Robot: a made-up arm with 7 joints. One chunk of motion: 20 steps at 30 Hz.
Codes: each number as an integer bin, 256 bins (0 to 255) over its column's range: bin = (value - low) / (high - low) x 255, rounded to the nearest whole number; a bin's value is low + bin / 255 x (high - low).
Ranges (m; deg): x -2..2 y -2..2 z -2..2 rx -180..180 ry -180..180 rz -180..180
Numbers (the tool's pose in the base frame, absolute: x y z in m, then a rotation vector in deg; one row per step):
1: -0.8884 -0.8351 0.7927 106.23 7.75 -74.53
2: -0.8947 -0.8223 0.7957 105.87 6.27 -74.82
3: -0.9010 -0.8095 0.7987 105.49 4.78 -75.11
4: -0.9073 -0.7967 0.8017 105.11 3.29 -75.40
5: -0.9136 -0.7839 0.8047 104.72 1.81 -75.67
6: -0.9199 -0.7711 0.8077 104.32 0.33 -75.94
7: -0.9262 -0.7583 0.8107 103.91 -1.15 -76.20
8: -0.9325 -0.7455 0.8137 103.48 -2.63 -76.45
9: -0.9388 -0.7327 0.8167 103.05 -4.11 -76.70
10: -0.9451 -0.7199 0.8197 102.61 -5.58 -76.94
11: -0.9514 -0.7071 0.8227 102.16 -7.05 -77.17
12: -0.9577 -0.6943 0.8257 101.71 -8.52 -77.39
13: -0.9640 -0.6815 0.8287 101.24 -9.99 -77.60
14: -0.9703 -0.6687 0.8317 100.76 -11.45 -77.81
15: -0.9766 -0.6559 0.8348 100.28 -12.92 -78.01
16: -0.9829 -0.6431 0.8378 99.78 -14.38 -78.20
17: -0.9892 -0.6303 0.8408 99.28 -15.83 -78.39
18: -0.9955 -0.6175 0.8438 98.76 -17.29 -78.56
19: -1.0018 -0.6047 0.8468 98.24 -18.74 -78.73
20: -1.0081 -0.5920 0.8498 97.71 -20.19 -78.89
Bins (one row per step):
1: 71 74 178 203 133 75
2: 70 75 178 202 132 75
3: 70 76 178 202 131 74
4: 70 77 179 202 130 74
5: 69 78 179 202 129 74
6: 69 78 179 201 128 74
7: 68 79 179 201 127 74
8: 68 80 179 201 126 73
9: 68 81 180 200 125 73
10: 67 82 180 200 124 73
11: 67 82 180 200 123 73
12: 66 83 180 200 121 73
13: 66 84 180 199 120 73
14: 66 85 181 199 119 72
15: 65 86 181 199 118 72
16: 65 87 181 198 117 72
17: 64 87 181 198 116 72
18: 64 88 181 197 115 72
19: 64 89 181 197 114 72
20: 63 90 182 197 113 72

